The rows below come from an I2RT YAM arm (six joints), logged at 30 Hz.
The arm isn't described. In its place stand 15 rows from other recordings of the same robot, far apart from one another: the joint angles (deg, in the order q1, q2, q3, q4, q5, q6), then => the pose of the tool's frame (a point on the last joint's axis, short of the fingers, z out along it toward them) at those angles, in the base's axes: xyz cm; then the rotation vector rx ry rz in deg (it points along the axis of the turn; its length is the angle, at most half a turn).
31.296 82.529 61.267 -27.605 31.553 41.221 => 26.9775, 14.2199, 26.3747, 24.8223, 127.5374, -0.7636
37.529 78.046 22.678 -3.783 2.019 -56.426 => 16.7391, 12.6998, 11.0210, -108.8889, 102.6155, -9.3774
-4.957 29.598 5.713 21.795 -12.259 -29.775 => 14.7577, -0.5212, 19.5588, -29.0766, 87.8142, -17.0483
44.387 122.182 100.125 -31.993 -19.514 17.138 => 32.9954, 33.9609, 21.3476, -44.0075, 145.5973, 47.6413
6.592 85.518 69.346 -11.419 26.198 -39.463 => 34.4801, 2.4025, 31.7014, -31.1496, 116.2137, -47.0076
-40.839 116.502 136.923 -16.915 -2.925 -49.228 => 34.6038, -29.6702, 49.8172, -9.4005, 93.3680, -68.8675
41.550 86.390 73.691 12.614 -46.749 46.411 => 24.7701, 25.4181, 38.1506, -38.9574, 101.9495, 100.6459
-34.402 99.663 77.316 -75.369 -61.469 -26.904 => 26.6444, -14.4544, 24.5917, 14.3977, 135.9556, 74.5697
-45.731 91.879 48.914 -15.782 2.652 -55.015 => 21.2191, -22.0035, 16.0624, -11.7730, 157.6413, -36.3884
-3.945 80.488 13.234 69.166 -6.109 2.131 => 23.5473, -1.2441, 17.4775, -0.1845, 88.1142, 3.2542
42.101 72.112 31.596 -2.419 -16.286 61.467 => 17.3856, 17.0552, 17.7504, 16.0188, 149.4633, 64.6131
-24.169 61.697 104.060 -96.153 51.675 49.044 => 7.2668, -6.3222, 47.7841, 91.3038, 89.4029, -50.7944
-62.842 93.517 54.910 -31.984 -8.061 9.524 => 14.2011, -26.5885, 16.7978, 92.3656, 129.5271, -2.1888
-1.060 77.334 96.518 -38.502 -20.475 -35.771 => 27.5280, 0.7362, 47.2739, -45.1010, 98.2663, -5.6473
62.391 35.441 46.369 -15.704 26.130 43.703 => 7.8630, 11.6518, 36.3121, 4.7363, 100.1809, 58.4218
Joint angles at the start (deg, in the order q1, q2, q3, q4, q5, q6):
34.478 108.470 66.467 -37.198 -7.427 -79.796
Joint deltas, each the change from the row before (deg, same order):
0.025 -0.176 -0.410 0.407 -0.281 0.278
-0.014 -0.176 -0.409 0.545 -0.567 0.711
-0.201 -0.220 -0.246 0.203 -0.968 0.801
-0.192 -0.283 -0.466 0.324 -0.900 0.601
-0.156 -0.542 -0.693 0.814 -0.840 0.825
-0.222 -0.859 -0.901 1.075 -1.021 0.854
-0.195 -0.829 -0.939 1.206 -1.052 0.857
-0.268 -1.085 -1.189 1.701 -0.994 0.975
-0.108 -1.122 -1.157 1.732 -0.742 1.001
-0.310 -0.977 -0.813 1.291 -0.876 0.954
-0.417 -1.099 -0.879 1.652 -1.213 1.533
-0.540 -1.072 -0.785 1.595 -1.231 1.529
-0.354 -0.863 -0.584 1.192 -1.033 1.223
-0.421 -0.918 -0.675 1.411 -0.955 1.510
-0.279 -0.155 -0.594 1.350 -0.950 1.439
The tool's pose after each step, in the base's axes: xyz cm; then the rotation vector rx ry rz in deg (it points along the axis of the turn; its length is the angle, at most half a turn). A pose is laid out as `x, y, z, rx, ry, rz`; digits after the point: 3 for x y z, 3 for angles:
28.193, 19.958, 13.661, -140.563, 89.959, 4.250
28.121, 19.941, 13.613, -139.633, 90.480, 4.947
28.099, 19.852, 13.650, -138.472, 91.264, 6.246
28.020, 19.725, 13.633, -137.513, 91.824, 7.440
27.921, 19.608, 13.685, -136.079, 92.300, 8.303
27.797, 19.441, 13.838, -134.291, 92.558, 9.193
27.667, 19.293, 13.963, -132.498, 92.694, 10.103
27.542, 19.094, 14.145, -130.277, 92.699, 10.677
27.381, 18.967, 14.358, -128.201, 92.539, 10.936
27.331, 18.783, 14.621, -126.142, 92.602, 11.455
27.324, 18.578, 14.949, -123.275, 92.930, 12.338
27.371, 18.327, 15.304, -120.356, 93.266, 13.224
27.376, 18.163, 15.608, -118.145, 93.387, 14.053
27.399, 17.960, 15.916, -115.605, 93.717, 14.787
27.441, 17.864, 15.851, -113.678, 94.334, 15.932

